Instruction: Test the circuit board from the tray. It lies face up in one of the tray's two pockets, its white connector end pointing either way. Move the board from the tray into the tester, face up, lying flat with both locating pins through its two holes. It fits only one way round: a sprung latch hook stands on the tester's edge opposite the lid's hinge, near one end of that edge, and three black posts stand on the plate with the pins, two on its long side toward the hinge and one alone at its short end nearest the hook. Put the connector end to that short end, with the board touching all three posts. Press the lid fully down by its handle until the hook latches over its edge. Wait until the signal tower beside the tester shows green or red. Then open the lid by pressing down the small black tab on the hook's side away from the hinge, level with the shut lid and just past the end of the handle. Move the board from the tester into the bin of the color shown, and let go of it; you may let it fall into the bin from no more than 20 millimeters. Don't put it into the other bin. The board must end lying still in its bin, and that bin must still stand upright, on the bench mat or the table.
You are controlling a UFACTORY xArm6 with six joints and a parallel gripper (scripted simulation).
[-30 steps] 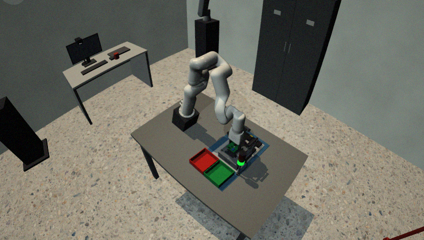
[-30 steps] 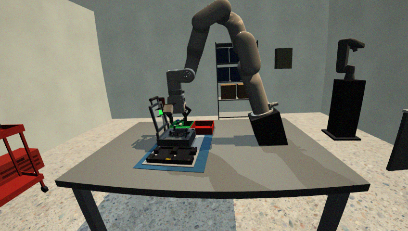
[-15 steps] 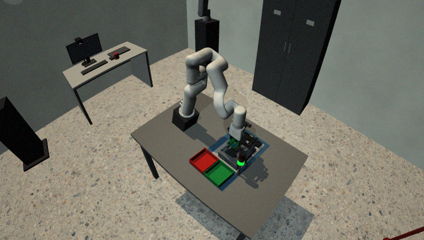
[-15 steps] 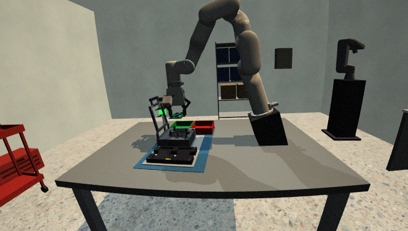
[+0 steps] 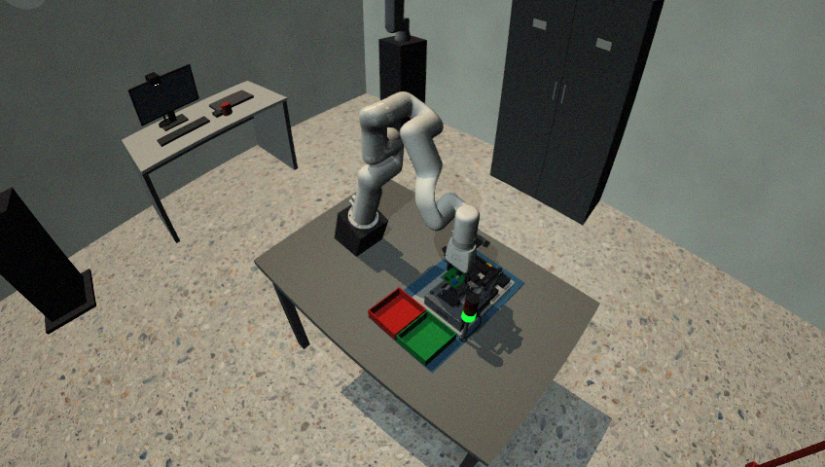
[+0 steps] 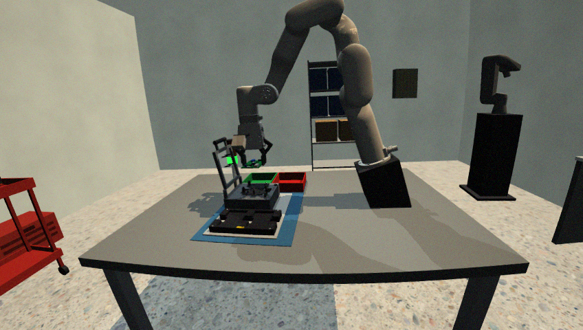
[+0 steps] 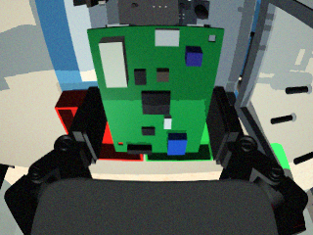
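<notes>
My gripper is now 200 mm to the left of the green bin, 170 mm above it and 60 mm short of it. Round my hand: green circuit board (10 mm below); then tester lid (120 mm ahead, 10 mm to the left); then tester plate (110 mm below, 10 mm to the left, 10 mm ahead).
</notes>
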